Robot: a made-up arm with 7 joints. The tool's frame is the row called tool. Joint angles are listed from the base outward. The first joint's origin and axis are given. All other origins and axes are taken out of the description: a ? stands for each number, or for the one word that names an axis. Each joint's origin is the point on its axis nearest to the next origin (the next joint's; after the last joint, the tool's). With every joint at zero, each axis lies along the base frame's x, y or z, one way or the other. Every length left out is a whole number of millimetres.
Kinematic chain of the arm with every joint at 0, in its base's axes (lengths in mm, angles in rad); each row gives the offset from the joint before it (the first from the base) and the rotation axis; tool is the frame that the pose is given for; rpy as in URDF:
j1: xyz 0 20 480 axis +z
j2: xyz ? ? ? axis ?
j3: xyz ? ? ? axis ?
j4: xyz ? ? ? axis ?
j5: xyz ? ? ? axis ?
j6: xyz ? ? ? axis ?
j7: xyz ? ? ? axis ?
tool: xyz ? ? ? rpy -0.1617 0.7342 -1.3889
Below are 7 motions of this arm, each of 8 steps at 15 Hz.
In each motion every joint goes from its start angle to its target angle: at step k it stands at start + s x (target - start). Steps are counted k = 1, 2, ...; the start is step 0. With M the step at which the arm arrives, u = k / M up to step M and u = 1 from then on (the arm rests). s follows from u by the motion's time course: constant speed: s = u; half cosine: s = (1 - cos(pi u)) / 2; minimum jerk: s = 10 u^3 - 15 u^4 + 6 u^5.
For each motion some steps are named. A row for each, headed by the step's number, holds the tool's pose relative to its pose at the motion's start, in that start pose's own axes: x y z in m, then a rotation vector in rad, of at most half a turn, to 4 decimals.
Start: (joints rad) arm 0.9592 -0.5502 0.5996 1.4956 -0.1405 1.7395 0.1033
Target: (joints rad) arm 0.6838 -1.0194 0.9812 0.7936 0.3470 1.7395 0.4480
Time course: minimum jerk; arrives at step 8
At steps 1, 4, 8:
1: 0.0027 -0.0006 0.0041 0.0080 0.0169 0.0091
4: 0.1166 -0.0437 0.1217 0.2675 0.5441 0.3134
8: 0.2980 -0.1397 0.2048 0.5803 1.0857 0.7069

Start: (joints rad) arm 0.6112 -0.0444 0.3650 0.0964 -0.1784 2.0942 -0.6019
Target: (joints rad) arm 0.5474 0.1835 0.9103 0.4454 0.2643 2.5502 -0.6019
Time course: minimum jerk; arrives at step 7
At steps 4, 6, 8:
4: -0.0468 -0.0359 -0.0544 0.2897 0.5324 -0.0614
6: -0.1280 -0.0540 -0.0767 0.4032 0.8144 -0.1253
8: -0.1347 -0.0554 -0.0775 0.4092 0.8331 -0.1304

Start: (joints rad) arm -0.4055 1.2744 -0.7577 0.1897 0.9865 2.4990 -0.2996
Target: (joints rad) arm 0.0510 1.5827 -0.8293 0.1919 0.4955 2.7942 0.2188
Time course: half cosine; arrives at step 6
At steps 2, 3, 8:
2: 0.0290 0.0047 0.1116 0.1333 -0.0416 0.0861
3: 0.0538 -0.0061 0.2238 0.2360 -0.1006 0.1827
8: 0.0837 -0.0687 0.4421 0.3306 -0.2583 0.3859

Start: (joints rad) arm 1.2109 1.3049 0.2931 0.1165 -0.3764 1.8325 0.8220
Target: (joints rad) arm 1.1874 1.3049 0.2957 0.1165 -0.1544 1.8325 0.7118
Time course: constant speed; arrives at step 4
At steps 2, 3, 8:
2: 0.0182 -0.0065 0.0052 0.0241 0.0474 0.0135
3: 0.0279 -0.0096 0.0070 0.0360 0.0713 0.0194
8: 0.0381 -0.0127 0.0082 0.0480 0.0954 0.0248

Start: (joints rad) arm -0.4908 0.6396 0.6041 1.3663 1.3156 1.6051 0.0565
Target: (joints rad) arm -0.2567 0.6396 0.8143 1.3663 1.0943 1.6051 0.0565
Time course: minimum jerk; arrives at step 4
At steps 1, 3, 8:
1: 0.0029 0.0070 -0.0133 -0.0370 0.0059 -0.0108
3: 0.0081 0.0435 -0.1285 -0.3327 0.0399 -0.0592
8: 0.0064 0.0457 -0.1447 -0.3725 0.0430 -0.0609

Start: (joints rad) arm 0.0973 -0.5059 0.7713 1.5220 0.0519 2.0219 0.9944
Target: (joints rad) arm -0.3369 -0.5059 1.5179 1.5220 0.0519 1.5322 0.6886
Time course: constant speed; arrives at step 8
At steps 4, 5, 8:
4: -0.0226 0.0325 -0.0630 -0.1387 0.0424 -0.1754
5: -0.0312 0.0391 -0.0843 -0.1856 0.0428 -0.2152
8: -0.0630 0.0530 -0.1615 -0.3495 0.0158 -0.3239

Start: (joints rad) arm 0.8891 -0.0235 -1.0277 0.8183 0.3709 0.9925 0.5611
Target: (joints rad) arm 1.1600 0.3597 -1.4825 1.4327 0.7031 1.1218 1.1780
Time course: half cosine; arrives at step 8
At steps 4, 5, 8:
4: 0.1853 -0.1000 0.1892 0.1701 0.6465 0.1041
5: 0.2855 -0.1421 0.2445 0.2505 0.9102 0.1473
8: 0.4740 -0.2113 0.2963 0.4044 1.3477 0.2164

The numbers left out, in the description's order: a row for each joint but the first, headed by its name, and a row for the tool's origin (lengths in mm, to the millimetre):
j2: xyz 30 -90 0, axis -y
j3: xyz -30 0 470, axis +z
j4: xyz 20 50 0, axis +y
j5: xyz -10 0 520, axis +z
j6: xyz 0 -180 0, axis -y
j7: xyz 10 0 160, axis +x
tool: xyz 0 30 10

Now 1 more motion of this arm.
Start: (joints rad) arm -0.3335 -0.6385 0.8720 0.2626 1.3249 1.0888 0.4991
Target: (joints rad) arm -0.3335 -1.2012 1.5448 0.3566 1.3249 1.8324 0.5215
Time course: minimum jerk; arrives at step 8
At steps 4, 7, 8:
4: 0.0710 -0.2008 0.2021 0.2936 0.2861 0.5016
7: 0.1751 -0.3752 0.2949 0.6556 0.5297 0.9688
8: 0.1785 -0.3802 0.2964 0.6687 0.5374 0.9837

